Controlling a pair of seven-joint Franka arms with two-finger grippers.
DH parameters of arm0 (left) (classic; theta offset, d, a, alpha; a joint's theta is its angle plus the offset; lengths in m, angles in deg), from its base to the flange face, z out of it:
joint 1: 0 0.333 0 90
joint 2: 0 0 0 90
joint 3: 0 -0.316 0.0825 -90
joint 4: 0 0 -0.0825 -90
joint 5: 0 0.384 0 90
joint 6: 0 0 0.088 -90
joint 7: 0 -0.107 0 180
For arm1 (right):
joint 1: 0 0.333 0 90
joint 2: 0 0 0 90
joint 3: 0 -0.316 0.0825 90
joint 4: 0 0 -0.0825 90
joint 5: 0 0.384 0 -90
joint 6: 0 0 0.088 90
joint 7: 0 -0.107 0 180
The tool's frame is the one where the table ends.
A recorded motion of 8 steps. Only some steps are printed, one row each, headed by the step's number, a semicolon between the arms.
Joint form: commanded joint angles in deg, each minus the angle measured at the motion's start. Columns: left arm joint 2, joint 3, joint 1, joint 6, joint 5, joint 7, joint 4; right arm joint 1, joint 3, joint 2, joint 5, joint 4, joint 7, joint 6.
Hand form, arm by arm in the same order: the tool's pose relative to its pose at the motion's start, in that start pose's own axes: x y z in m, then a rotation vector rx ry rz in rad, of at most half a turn. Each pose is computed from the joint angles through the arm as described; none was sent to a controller.
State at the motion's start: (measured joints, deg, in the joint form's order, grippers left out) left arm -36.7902 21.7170 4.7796 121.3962 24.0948 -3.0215 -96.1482; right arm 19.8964 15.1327 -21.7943 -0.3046 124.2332 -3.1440 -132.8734
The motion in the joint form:
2: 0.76 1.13 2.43 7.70 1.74 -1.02 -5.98; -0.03 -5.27 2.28 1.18 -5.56 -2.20 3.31
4: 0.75 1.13 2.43 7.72 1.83 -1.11 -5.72; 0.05 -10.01 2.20 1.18 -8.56 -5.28 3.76
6: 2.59 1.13 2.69 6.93 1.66 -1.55 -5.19; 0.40 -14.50 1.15 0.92 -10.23 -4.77 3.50
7: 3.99 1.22 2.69 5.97 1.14 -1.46 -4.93; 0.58 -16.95 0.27 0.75 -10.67 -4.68 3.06
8: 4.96 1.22 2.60 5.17 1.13 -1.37 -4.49; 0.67 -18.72 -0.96 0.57 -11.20 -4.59 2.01
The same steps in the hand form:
2: -0.0130 0.0048 0.0228 -0.0026 0.0550 0.0436; 0.0155 -0.0515 -0.0603 0.0457 0.0744 -0.0373
4: -0.0119 0.0037 0.0210 0.0000 0.0592 0.0446; 0.0186 -0.1002 -0.0844 0.0678 0.1143 -0.0664
6: -0.0127 -0.0050 -0.0007 0.0197 0.0778 0.0380; 0.0139 -0.1494 -0.0897 0.0793 0.1292 -0.1609
7: -0.0138 -0.0075 -0.0163 0.0275 0.0849 0.0271; 0.0086 -0.1759 -0.0861 0.0852 0.1288 -0.2091
8: -0.0141 -0.0098 -0.0287 0.0394 0.0910 0.0216; 0.0068 -0.1955 -0.0803 0.0916 0.1343 -0.2437

